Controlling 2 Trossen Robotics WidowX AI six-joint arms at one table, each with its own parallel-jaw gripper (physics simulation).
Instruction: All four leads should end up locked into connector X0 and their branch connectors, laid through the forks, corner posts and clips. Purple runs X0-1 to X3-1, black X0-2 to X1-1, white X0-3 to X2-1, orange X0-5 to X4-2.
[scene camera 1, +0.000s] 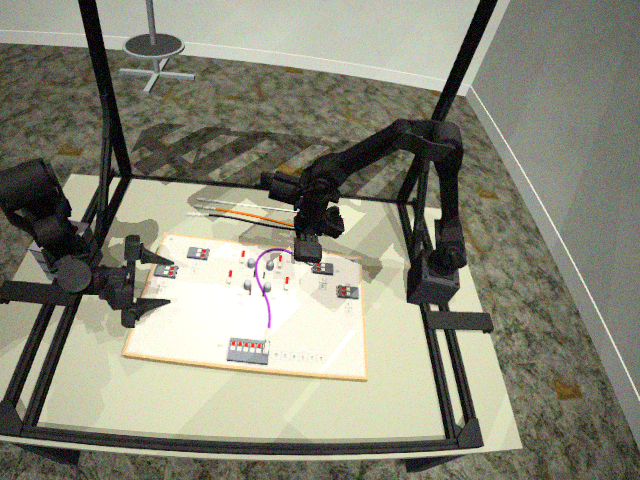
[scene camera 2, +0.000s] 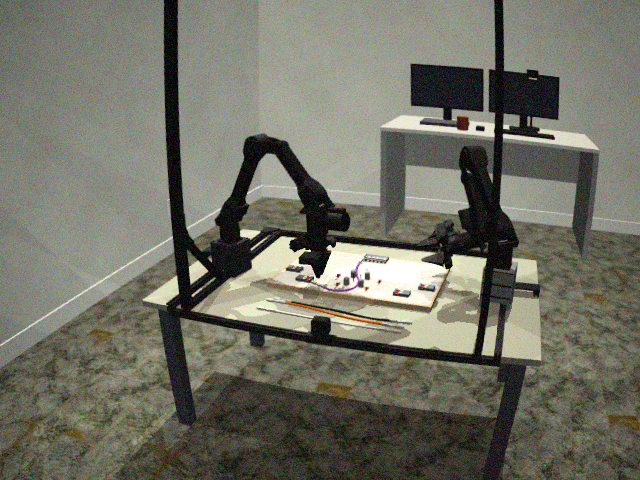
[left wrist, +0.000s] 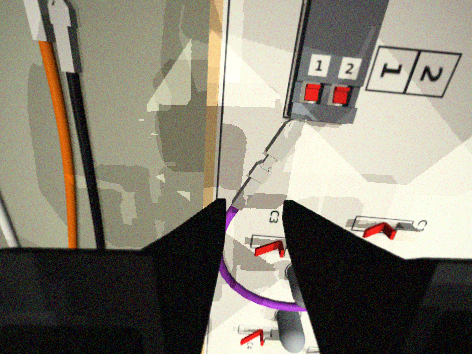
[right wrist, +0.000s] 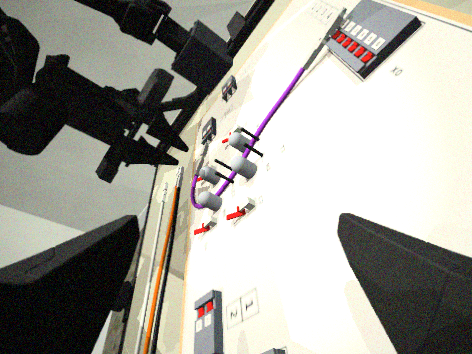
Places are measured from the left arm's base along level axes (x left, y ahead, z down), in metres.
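Where they show: left gripper, fingertip midpoint: (scene camera 2: 319, 276) (left wrist: 254, 208) (right wrist: 183, 156); right gripper, fingertip midpoint: (scene camera 1: 172, 282) (scene camera 2: 419, 252) (right wrist: 239, 224); left arm's base, origin of the base link: (scene camera 1: 440, 267) (scene camera 2: 230, 240) (right wrist: 184, 43); right arm's base, origin of the base link: (scene camera 2: 501, 265).
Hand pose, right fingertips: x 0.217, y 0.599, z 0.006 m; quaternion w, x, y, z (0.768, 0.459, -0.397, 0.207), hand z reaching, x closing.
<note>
Each offset is from my right fingertips to the top centre of the thing. "spot": to the spot under its first point.
The purple lead (scene camera 1: 268, 312) (scene camera 2: 338, 289) (left wrist: 260, 301) (right wrist: 280, 102) runs from the end of X0 {spot: dx +0.085, dy -0.195, dz +0.076 m} (scene camera 1: 248, 356) (right wrist: 385, 25) past grey posts and black prongs. Its other plug reaches the slot-1 side of a branch connector {spot: dx -0.196, dy -0.327, dz +0.077 m} (left wrist: 345, 30); whether it is locked is unclear. My left gripper (left wrist: 254, 208) (scene camera 2: 317, 268) is open and empty, partly apart, above the purple lead's plug end. My right gripper (scene camera 1: 171, 282) (scene camera 2: 423, 252) (right wrist: 239, 224) is wide open and empty, over the board's left side in scene camera 1. Orange (scene camera 1: 253, 215) (left wrist: 57, 115), black {spot: dx -0.321, dy -0.232, dz +0.099 m} (left wrist: 85, 150) and white {spot: dx -0.397, dy -0.238, dz +0.100 m} (scene camera 2: 289, 312) leads lie beyond the board.
Red clips, one by label C3 {spot: dx -0.190, dy -0.201, dz +0.081 m} (left wrist: 270, 247), stand around the grey posts. More branch connectors {dx -0.146, dy +0.002, dz +0.076 m} (scene camera 1: 197, 253) (scene camera 1: 165, 270) (scene camera 1: 347, 291) sit near the sides of the board {dx -0.059, dy -0.172, dz +0.086 m} (scene camera 1: 180, 335). A black frame (scene camera 1: 232, 445) borders the table, with tall posts at the corners.
</note>
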